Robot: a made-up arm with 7 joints.
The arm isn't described. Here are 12 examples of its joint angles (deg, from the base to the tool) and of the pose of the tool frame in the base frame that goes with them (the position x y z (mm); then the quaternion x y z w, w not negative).
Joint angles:
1: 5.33 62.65 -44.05 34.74 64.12 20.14 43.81
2: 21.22 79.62 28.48 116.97 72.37 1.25 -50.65
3: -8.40 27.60 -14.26 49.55 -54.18 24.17 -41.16
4: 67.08 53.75 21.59 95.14 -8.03 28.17 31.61
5: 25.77 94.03 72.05 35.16 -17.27 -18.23 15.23
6: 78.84 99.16 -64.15 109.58 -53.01 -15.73 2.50
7: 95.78 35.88 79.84 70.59 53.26 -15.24 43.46
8: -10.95 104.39 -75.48 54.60 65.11 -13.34 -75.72
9: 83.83 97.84 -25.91 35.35 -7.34 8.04 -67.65
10: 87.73 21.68 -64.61 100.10 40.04 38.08 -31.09
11: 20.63 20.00 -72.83 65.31 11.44 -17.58 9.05
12: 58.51 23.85 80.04 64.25 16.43 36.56 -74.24
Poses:
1: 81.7 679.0 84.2 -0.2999 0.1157 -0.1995 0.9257
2: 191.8 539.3 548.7 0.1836 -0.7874 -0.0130 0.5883
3: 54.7 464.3 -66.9 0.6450 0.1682 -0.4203 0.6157
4: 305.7 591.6 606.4 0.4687 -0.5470 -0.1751 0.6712
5: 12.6 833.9 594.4 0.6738 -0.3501 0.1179 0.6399
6: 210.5 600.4 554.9 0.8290 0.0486 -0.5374 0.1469
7: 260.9 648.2 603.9 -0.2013 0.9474 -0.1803 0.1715
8: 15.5 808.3 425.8 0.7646 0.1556 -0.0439 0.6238
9: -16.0 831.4 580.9 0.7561 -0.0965 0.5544 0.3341
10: 463.4 156.0 547.5 0.2518 -0.5182 -0.5262 0.6254
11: 233.6 188.7 -33.3 -0.1160 -0.2279 -0.8002 0.5424
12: 394.7 557.6 288.5 -0.2007 -0.1848 0.7634 0.5855
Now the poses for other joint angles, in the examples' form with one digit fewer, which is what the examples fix.
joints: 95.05 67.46 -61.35 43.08 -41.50 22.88 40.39
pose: 328 747 571 0.502 0.256 -0.224 0.796
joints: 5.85 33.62 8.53 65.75 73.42 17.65 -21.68
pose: 242 482 50 -0.239 -0.287 0.164 0.913
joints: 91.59 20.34 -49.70 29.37 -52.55 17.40 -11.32
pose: 603 392 570 0.792 -0.133 -0.244 0.543
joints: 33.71 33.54 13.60 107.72 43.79 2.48 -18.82
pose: 355 421 377 0.049 -0.797 -0.099 0.594
